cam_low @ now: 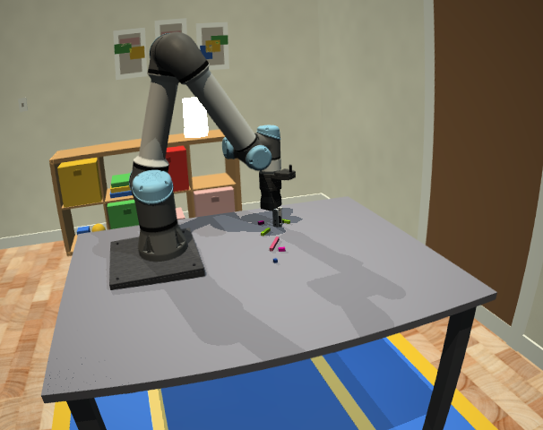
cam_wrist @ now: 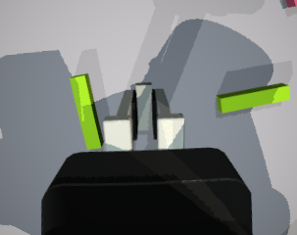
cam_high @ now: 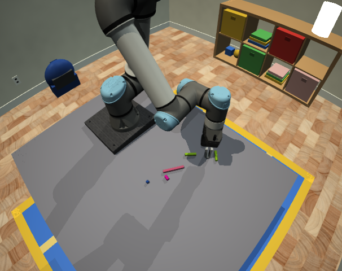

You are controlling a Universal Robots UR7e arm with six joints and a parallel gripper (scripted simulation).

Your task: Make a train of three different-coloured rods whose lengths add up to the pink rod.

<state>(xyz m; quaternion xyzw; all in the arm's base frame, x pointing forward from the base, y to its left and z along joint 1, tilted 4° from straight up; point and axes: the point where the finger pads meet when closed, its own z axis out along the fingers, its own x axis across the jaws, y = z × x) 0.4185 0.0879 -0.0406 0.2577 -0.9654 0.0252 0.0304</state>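
Right now the lime rod is 30 mm ahead of my hand, 20 mm to the left of it and 10 mm below it. Round my hand: blue rod: 120 mm behind, 260 mm to the right, 10 mm below; pink rod: 80 mm behind, 150 mm to the right, 10 mm below; grey rod: 10 mm below.
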